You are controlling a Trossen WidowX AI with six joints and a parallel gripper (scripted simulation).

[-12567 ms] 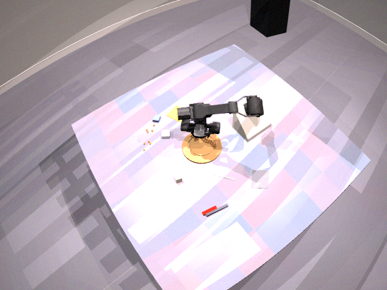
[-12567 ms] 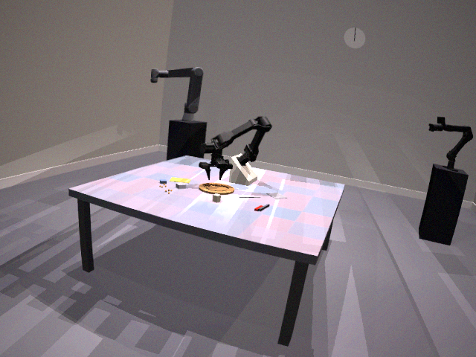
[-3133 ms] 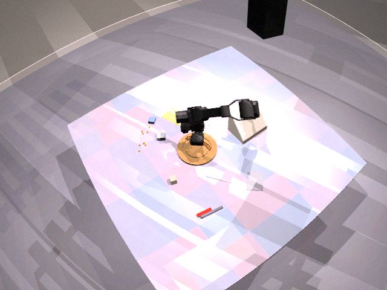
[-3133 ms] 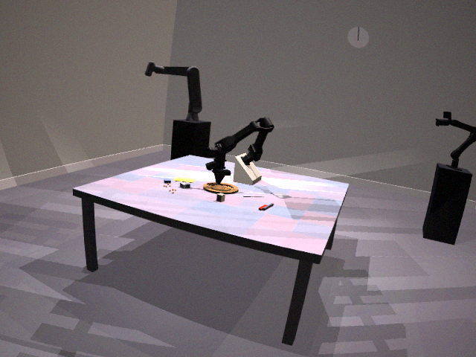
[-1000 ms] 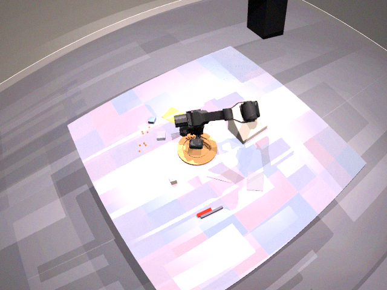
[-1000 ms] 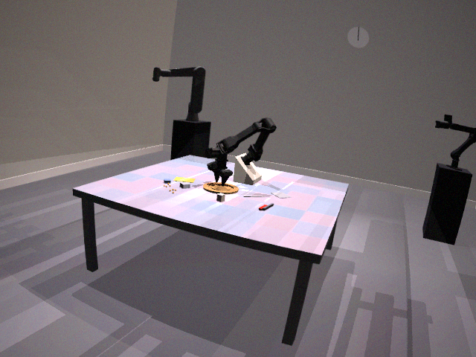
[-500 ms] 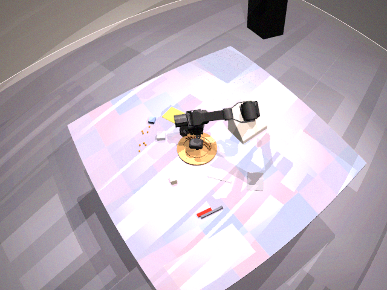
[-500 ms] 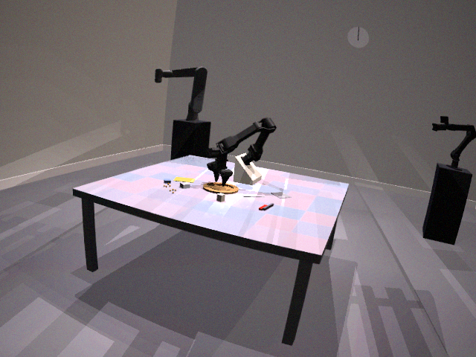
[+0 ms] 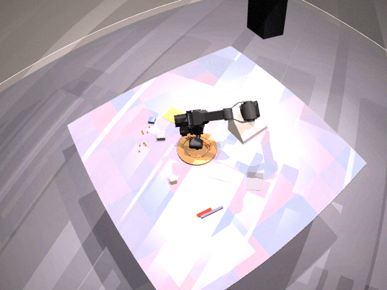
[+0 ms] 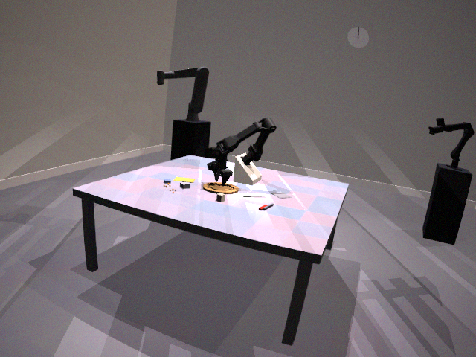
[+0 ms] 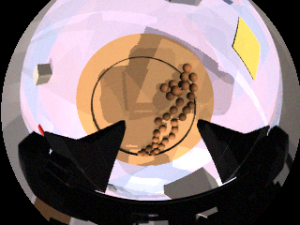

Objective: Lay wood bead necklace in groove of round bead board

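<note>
Right now the round bead board is 2 cm ahead of my gripper tip, 2 cm to the left of it and 1 cm below it. From my gripper tip the other things lie so: white block 14 cm ahead, 14 cm to the right, 1 cm below; thin rod 1 cm ahead, 23 cm to the left, 2 cm below; yellow sheet 2 cm ahead, 24 cm to the right, 2 cm below.
</note>
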